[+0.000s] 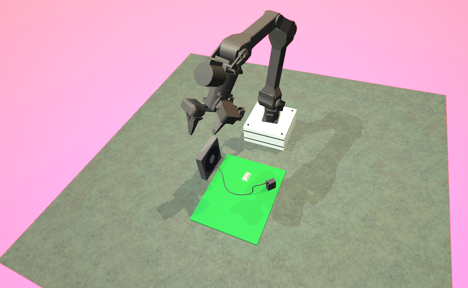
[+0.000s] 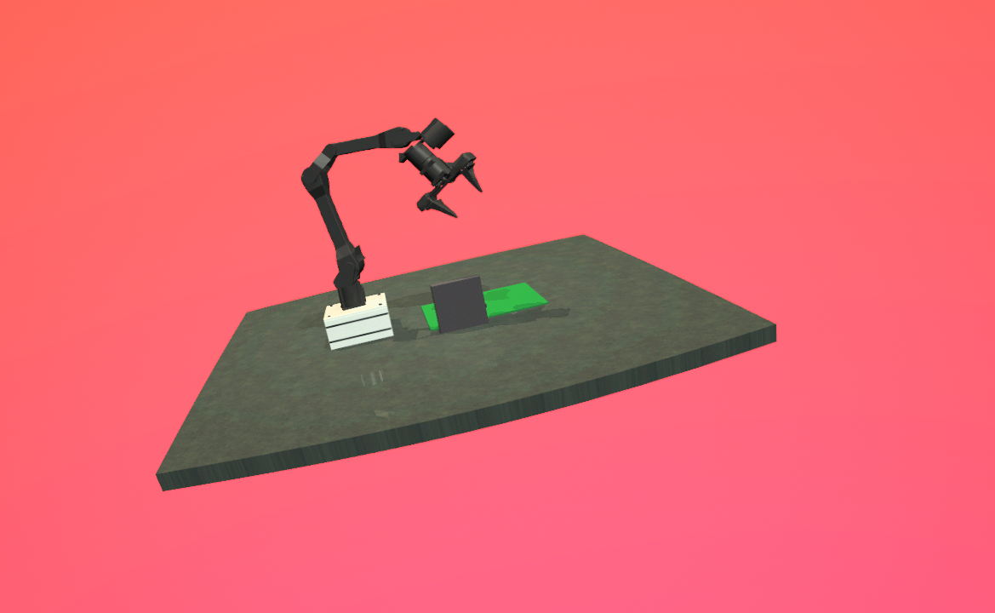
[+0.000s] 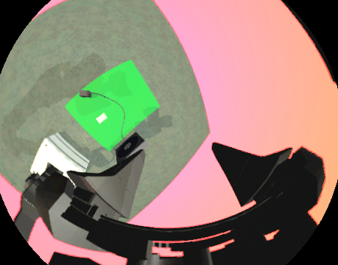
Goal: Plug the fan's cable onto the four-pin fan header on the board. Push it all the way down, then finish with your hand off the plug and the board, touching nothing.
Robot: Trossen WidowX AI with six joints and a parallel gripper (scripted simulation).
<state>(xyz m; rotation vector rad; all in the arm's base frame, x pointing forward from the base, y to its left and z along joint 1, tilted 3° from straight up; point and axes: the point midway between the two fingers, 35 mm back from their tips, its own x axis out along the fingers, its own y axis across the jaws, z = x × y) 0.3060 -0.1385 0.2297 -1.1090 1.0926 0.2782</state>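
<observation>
Now: the fan cable plug 40 mm behind my gripper tip, 200 mm to the left of it and 260 mm below it. Round my gripper tip: fan (80 mm behind, 40 mm to the right, 220 mm below); then green board (10 mm ahead, 100 mm to the left, 300 mm below).
</observation>
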